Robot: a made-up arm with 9 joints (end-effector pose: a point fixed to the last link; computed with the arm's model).
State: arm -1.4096 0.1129 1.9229 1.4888 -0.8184 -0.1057 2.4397 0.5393 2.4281
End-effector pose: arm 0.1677 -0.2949 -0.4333 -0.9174 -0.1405 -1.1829
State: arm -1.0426 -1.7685 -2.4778 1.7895 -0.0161 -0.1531 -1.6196 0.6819 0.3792
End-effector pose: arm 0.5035 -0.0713 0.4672 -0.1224 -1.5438 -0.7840
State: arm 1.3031 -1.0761 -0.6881 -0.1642 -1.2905 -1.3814 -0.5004 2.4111 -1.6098
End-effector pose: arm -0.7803 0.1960 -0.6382 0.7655 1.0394 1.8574
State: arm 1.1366 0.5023 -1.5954 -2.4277 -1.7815 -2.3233 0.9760 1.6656 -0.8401
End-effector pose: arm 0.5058 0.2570 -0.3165 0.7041 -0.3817 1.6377
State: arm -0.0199 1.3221 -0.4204 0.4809 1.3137 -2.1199 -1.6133 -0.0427 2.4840
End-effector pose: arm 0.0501 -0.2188 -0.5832 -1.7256 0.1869 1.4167
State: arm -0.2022 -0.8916 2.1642 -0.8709 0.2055 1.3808 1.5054 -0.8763 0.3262
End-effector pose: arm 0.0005 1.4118 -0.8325 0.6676 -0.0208 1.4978
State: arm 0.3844 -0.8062 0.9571 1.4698 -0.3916 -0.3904 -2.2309 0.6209 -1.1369
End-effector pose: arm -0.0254 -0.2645 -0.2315 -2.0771 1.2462 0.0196
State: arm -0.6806 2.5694 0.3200 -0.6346 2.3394 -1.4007 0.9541 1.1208 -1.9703
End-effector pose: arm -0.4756 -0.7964 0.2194 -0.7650 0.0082 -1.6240
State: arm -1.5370 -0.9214 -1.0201 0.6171 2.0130 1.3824 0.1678 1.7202 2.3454
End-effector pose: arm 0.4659 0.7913 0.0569 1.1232 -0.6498 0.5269
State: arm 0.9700 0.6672 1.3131 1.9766 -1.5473 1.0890 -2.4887 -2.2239 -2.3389
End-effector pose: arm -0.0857 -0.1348 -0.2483 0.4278 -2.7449 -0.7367
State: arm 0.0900 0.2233 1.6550 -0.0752 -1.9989 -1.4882 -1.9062 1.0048 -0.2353
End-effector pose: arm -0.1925 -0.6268 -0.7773 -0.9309 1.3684 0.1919
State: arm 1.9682 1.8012 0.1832 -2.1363 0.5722 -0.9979 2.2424 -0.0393 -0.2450
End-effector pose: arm 0.6504 -0.5495 0.0616 -1.7816 2.4518 0.7117
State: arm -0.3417 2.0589 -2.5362 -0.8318 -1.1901 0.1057 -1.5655 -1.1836 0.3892
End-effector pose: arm -0.1070 0.1529 1.1252 -2.6731 -1.2874 0.1614
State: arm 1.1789 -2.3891 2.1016 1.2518 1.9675 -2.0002 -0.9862 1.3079 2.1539
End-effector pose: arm -0.2253 -0.4465 0.4115 -2.8391 1.0240 -0.2424
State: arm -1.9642 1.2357 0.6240 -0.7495 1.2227 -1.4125 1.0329 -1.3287 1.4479
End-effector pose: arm 0.0528 0.5266 -0.1284 2.1683 -0.6191 0.8198
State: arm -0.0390 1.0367 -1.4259 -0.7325 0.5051 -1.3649 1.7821 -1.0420 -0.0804
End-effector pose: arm 0.4165 -0.0987 0.2013 0.2911 -1.3730 0.9659
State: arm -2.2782 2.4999 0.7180 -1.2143 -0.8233 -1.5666 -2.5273 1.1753 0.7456
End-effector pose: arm -0.3233 -0.0057 0.6799 -1.7669 2.2148 -1.1719
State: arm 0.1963 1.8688 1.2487 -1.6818 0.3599 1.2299 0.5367 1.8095 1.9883
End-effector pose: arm 0.1291 -1.0281 0.2822 -2.5596 -0.3691 -0.9272
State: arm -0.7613 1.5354 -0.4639 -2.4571 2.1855 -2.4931 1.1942 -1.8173 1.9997
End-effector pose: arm 0.0901 -0.3272 0.2898 -1.1584 -0.7202 0.7263
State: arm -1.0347 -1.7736 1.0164 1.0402 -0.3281 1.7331 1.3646 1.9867 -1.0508
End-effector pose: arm 0.0553 0.9545 0.4090 -1.0129 0.8824 -2.6725
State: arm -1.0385 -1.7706 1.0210 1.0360 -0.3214 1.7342 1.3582 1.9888 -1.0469
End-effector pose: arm 0.0611 0.9595 0.3968 -1.0119 0.8618 -2.6908
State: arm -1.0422 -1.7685 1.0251 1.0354 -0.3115 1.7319 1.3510 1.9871 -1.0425
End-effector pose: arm 0.0689 0.9650 0.3887 -1.0208 0.8456 -2.7088
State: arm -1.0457 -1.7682 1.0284 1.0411 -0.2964 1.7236 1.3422 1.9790 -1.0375
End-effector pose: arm 0.0800 0.9715 0.3878 -1.0462 0.8377 -2.7264
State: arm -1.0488 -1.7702 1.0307 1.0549 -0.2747 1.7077 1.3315 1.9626 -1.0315
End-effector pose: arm 0.0954 0.9795 0.3959 -1.0937 0.8396 -2.7427
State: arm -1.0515 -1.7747 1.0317 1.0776 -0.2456 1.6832 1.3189 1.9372 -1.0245
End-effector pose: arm 0.1163 0.9887 0.4137 -1.1673 0.8518 -2.7555
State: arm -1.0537 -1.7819 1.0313 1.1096 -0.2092 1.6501 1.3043 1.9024 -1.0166
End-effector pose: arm 0.1432 0.9986 0.4408 1.2534 -0.8614 2.7258
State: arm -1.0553 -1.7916 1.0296 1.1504 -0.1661 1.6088 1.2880 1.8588 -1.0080
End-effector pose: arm 0.1768 1.0084 0.4755 1.3344 -0.8552 2.6226
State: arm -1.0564 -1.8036 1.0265 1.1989 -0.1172 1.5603 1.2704 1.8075 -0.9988
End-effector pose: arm 0.2174 1.0172 0.5151 1.4308 -0.8462 2.5019
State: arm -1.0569 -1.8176 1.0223 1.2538 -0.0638 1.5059 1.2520 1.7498 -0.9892
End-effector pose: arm 0.2642 1.0247 0.5565 1.5394 -0.8307 2.3668
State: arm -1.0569 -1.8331 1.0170 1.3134 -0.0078 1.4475 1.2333 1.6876 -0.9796
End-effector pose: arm 0.3159 1.0305 0.5962 1.6555 -0.8064 2.2217
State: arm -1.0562 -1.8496 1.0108 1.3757 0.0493 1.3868 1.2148 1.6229 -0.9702
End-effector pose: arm 0.3699 1.0356 0.6311 1.7743 -0.7713 2.0713
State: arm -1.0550 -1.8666 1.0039 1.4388 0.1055 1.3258 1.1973 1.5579 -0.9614
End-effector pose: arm 0.4236 1.0404 0.6592 1.8906 -0.7263 1.9207
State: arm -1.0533 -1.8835 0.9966 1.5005 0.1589 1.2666 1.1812 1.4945 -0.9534
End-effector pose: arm 0.4738 1.0461 0.6798 1.9994 -0.6726 1.7750
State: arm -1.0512 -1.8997 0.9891 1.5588 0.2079 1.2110 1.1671 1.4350 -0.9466
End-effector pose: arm 0.5181 1.0530 0.6933 2.0968 -0.6137 1.6391
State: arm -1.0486 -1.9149 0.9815 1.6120 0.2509 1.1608 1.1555 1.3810 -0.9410
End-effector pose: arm 0.5547 1.0606 0.7016 2.1811 -0.5539 1.5174
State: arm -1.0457 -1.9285 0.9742 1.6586 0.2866 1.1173 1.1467 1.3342 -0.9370
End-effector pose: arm 0.5832 1.0681 0.7065 2.2508 -0.4982 1.4128
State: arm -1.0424 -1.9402 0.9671 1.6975 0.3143 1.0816 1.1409 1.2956 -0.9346
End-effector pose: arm 0.6038 1.0746 0.7103 2.3070 -0.4504 1.3275
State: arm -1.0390 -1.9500 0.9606 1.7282 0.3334 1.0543 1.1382 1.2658 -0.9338
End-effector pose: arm 0.6176 1.0786 0.7147 2.3507 -0.4147 1.2626
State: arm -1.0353 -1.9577 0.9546 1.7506 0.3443 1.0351 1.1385 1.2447 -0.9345
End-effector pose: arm 0.6259 1.0795 0.7207 2.3839 -0.3923 1.2169
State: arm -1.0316 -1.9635 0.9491 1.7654 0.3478 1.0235 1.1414 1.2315 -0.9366
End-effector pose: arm 0.6301 1.0770 0.7286 2.4084 -0.3833 1.1885
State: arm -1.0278 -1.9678 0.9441 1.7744 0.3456 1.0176 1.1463 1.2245 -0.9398
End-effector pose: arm 0.6315 1.0716 0.7381 2.4268 -0.3855 1.1732
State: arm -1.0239 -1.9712 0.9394 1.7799 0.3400 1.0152 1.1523 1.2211 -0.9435
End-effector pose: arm 0.6311 1.0644 0.7487 2.4418 -0.3942 1.1657
